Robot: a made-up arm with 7 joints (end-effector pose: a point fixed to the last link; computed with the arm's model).
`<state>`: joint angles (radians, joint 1 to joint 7).
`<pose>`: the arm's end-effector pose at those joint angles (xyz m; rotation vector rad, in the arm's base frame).
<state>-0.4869 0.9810 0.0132 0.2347 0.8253 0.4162 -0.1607</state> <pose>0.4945 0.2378 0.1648 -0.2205 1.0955 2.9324</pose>
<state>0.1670 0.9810 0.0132 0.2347 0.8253 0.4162 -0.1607</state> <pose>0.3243 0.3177 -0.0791 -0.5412 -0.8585 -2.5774</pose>
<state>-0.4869 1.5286 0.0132 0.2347 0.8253 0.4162 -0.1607</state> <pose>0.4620 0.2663 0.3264 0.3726 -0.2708 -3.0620</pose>
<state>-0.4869 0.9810 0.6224 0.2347 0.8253 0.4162 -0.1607</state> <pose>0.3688 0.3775 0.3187 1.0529 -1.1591 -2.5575</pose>
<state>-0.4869 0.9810 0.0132 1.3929 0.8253 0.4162 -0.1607</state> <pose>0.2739 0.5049 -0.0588 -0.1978 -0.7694 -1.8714</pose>
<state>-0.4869 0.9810 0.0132 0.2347 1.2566 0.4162 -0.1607</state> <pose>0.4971 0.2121 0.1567 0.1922 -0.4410 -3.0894</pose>
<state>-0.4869 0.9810 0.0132 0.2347 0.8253 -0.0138 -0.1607</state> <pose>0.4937 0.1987 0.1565 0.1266 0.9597 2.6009</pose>
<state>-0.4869 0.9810 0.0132 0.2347 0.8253 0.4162 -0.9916</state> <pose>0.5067 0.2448 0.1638 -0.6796 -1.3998 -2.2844</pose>
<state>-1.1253 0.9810 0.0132 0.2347 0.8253 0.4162 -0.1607</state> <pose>0.4768 0.1586 0.4545 -0.9005 1.0063 2.4207</pose>
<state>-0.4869 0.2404 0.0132 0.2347 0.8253 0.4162 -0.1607</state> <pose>0.5075 0.0760 0.0106 0.0153 2.0242 2.3125</pose>
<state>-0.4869 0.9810 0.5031 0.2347 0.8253 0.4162 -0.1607</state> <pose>0.4027 0.3522 0.2954 0.9009 -1.1555 -2.6486</pose>
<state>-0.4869 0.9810 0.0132 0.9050 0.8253 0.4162 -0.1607</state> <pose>0.4159 0.4232 0.0204 -0.0493 -0.9153 -2.3254</pose>
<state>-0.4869 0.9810 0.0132 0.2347 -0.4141 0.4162 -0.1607</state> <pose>0.4936 0.3014 0.1278 -0.2368 2.5550 1.7192</pose>
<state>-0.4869 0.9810 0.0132 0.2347 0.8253 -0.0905 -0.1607</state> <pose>0.4918 0.1919 0.1550 0.1813 0.9345 2.5382</pose>
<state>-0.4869 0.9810 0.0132 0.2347 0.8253 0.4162 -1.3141</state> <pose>0.5103 0.2473 0.1604 -0.9623 -1.4485 -1.9696</pose>
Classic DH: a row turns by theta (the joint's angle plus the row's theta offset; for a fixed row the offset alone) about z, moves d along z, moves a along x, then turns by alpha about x. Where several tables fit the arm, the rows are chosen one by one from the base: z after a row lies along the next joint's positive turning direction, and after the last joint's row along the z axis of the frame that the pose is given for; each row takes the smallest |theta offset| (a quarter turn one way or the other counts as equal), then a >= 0, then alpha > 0; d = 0 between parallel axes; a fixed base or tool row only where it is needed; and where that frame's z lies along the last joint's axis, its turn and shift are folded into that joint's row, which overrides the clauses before.
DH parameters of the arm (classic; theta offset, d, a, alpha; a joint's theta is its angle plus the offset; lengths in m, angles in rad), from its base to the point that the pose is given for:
base (fixed): -0.071 0.2264 0.0155 -1.3004
joint 1: -1.3111 0.0083 -0.0346 -1.5708
joint 2: 1.2915 0.0188 0.006 1.5708
joint 3: 1.5708 -0.2211 0.0339 -1.5708
joint 4: 1.5708 0.0066 0.0373 1.5708
joint 5: 0 0.2835 -0.0032 -1.5708
joint 6: -1.5708 0.0458 0.0923 1.5708
joint 7: -0.3128 0.0434 -0.0105 -2.3943
tool (fixed): 2.4793 0.0205 0 0

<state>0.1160 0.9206 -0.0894 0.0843 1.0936 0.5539 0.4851</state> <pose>0.3400 0.2266 -0.0846 -0.0965 0.2899 2.9171</pose>
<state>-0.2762 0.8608 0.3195 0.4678 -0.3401 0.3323 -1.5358</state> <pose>0.3961 0.4336 0.0217 1.1490 2.8257 0.6116</pose>
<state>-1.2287 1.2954 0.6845 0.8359 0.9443 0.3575 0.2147</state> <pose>0.2658 0.4663 0.4815 1.9723 -0.8688 -2.0285</pose>
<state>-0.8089 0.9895 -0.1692 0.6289 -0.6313 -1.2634 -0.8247</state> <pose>0.4459 0.2837 0.2338 0.2285 1.1203 1.0626</pose>
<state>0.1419 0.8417 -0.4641 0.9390 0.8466 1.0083 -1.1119</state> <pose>0.0860 0.4160 -0.2362 -0.7751 -0.3608 -0.9173</pose>
